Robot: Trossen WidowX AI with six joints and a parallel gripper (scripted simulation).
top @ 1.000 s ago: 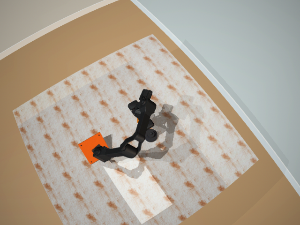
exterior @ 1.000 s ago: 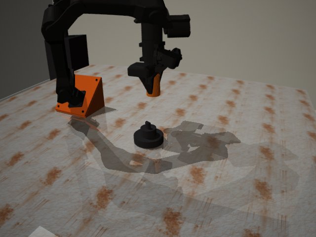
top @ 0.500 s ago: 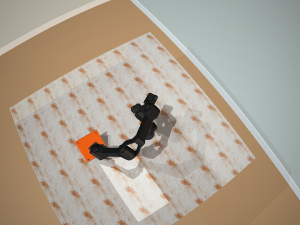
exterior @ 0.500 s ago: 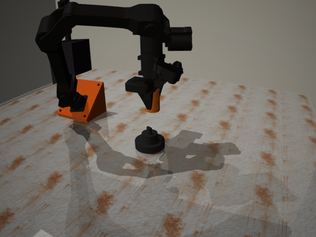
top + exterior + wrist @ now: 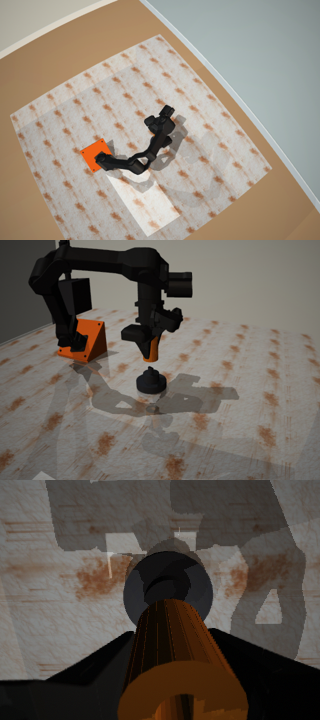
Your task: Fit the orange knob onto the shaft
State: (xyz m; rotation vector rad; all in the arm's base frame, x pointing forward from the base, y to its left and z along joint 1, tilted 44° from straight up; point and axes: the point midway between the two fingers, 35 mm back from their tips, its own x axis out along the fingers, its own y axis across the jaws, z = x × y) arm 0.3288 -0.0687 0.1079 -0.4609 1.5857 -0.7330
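My gripper tip is 6 cm above the dark round pedestal. From my gripper tip the other things lie so: orange knob (2 cm above).
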